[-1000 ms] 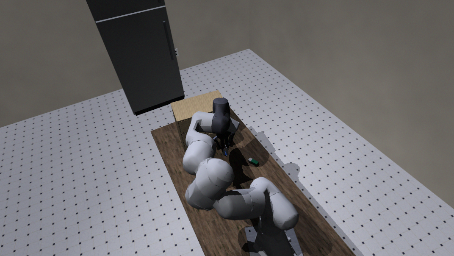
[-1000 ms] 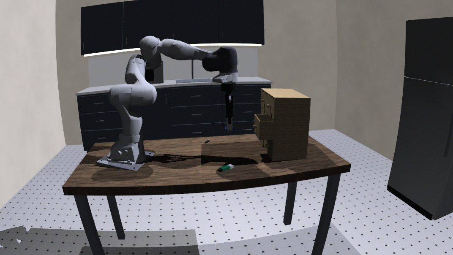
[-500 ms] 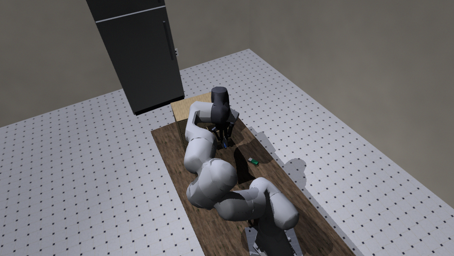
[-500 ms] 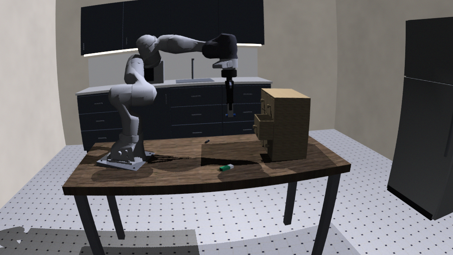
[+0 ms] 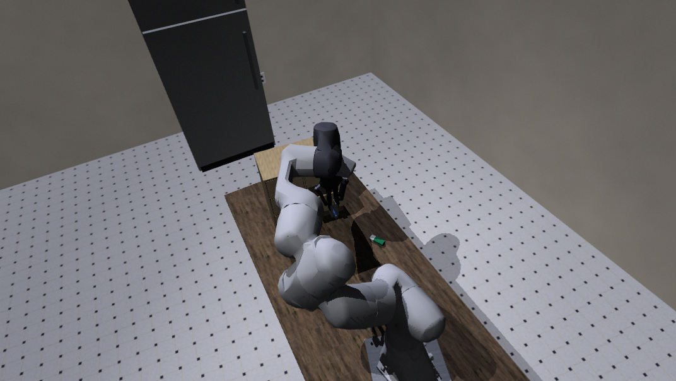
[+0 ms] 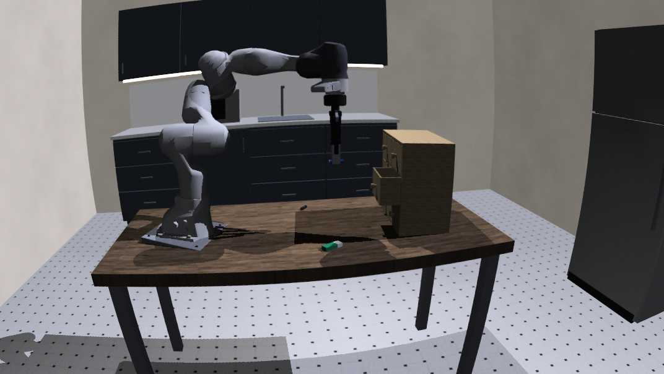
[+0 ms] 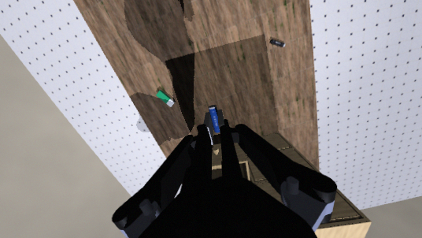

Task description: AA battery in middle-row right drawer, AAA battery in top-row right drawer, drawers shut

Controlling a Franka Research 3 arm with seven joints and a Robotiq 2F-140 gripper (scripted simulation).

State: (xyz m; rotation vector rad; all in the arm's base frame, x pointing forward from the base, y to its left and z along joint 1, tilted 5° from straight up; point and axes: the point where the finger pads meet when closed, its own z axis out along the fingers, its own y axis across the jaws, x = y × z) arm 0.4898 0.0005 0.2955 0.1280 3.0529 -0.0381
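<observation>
Now: hand 30 mm above the blue battery. The rest, counted from my hand: dark battery: 90 mm behind, 230 mm to the left, 260 mm below.
</observation>
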